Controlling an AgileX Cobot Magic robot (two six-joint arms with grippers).
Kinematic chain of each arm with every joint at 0, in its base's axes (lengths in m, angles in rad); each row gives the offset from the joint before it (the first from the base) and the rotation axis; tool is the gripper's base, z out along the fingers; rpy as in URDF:
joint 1: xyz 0 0 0.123 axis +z
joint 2: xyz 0 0 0 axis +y
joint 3: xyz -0.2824 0 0.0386 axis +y
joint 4: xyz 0.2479 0 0.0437 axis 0.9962 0 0.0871
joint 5: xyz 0 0 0 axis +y
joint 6: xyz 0.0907 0 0.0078 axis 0.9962 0 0.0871
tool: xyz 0 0 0 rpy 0 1.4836 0
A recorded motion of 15 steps. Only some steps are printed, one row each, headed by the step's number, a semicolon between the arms.
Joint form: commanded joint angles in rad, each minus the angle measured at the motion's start. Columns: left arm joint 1, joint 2, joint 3, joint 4, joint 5, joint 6; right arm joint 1, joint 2, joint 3, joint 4, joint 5, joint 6.
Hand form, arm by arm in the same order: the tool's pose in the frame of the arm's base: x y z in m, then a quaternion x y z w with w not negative. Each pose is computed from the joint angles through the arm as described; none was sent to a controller.
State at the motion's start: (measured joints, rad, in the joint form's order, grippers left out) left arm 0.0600 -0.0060 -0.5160 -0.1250 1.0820 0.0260; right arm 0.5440 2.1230 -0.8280 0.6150 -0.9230 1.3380
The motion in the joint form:
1: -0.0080 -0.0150 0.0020 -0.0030 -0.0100 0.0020; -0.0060 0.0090 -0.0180 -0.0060 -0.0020 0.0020
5: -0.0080 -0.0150 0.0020 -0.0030 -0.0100 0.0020; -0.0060 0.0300 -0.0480 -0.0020 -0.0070 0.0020
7: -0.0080 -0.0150 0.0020 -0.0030 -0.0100 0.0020; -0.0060 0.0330 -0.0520 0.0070 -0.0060 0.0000
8: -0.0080 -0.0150 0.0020 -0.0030 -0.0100 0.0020; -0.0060 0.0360 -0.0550 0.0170 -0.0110 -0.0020
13: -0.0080 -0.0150 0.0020 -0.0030 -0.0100 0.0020; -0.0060 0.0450 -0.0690 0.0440 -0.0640 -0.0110
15: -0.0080 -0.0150 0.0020 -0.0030 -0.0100 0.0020; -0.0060 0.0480 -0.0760 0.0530 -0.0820 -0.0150
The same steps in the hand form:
1: -0.0101 -0.0108 0.2805 -0.00620 0.84524 -0.04257 0.53265; 0.3390 0.1539 0.0864 0.56233 0.58743 0.41665 0.40635
5: -0.0101 -0.0108 0.2805 -0.00620 0.84524 -0.04257 0.53265; 0.3450 0.1570 0.0846 0.56240 0.58248 0.42067 0.40922
7: -0.0101 -0.0108 0.2805 -0.00620 0.84524 -0.04257 0.53265; 0.3457 0.1569 0.0840 0.56527 0.58040 0.41908 0.40985
8: -0.0101 -0.0108 0.2805 -0.00620 0.84524 -0.04257 0.53265; 0.3464 0.1564 0.0837 0.56768 0.57681 0.41822 0.41246
13: -0.0101 -0.0108 0.2805 -0.00620 0.84524 -0.04257 0.53265; 0.3503 0.1549 0.0870 0.56654 0.55656 0.42498 0.43435
15: -0.0101 -0.0108 0.2805 -0.00620 0.84524 -0.04257 0.53265; 0.3520 0.1547 0.0885 0.56558 0.54922 0.42772 0.44219

